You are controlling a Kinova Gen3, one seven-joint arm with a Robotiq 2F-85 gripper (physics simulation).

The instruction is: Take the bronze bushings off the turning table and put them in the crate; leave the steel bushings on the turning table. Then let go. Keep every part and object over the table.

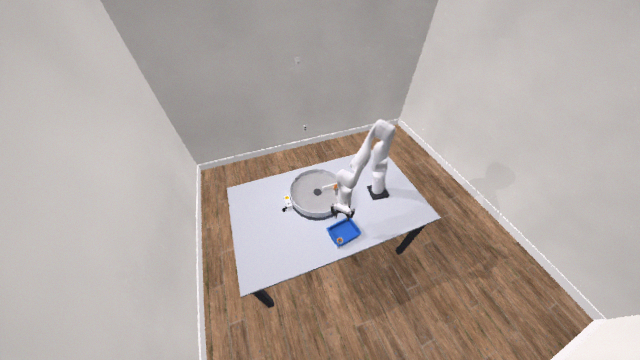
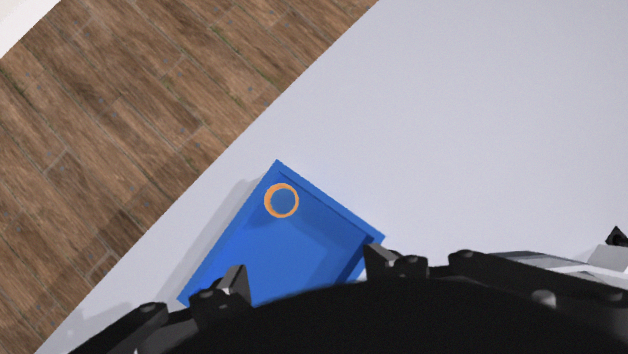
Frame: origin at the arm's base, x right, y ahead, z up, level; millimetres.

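Seen in the pictures: gripper, between the fingertips: (image 1: 341, 218) (image 2: 307, 274); arm's base, origin of its link: (image 1: 377, 189).
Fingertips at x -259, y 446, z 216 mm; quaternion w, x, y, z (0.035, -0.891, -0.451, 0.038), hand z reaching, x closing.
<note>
Pixels of each thing's top centre, then the offset from my fingertips to it. "spot": a spot on its surface instead.
- blue crate, centre of its top: (image 2: 281, 268) (image 1: 344, 230) dx +5, dy -41, dz -188 mm
- bronze bushing, centre of its top: (image 2: 281, 200) (image 1: 340, 240) dx -48, dy +11, dz -195 mm
- small orange thing, centre of its top: (image 1: 336, 186) dx +344, dy -122, dz -148 mm
- small white device, a spot on its surface: (image 1: 287, 200) spot: dx +357, dy +261, dz -178 mm
The blue crate (image 1: 350, 231) (image 2: 330, 201) lies near the table's front edge. A bronze bushing (image 1: 337, 240) (image 2: 267, 201) stands in one corner of the crate, its round opening facing up. My gripper (image 1: 344, 215) (image 2: 307, 274) is open and empty, above the crate's side nearest the turning table, away from the bushing. The grey, round turning table (image 1: 304, 199) stands behind the crate. A small orange thing (image 1: 335, 186) shows at its right side beside a white bar; it is too small to name surely. Steel bushings cannot be made out; the arm hides part of the turning table.
A small white device (image 1: 287, 200) with a yellow mark stands left of the turning table. The robot's black base (image 1: 378, 193) is at the right. The table's front edge runs close past the crate, with wooden floor beyond.
</note>
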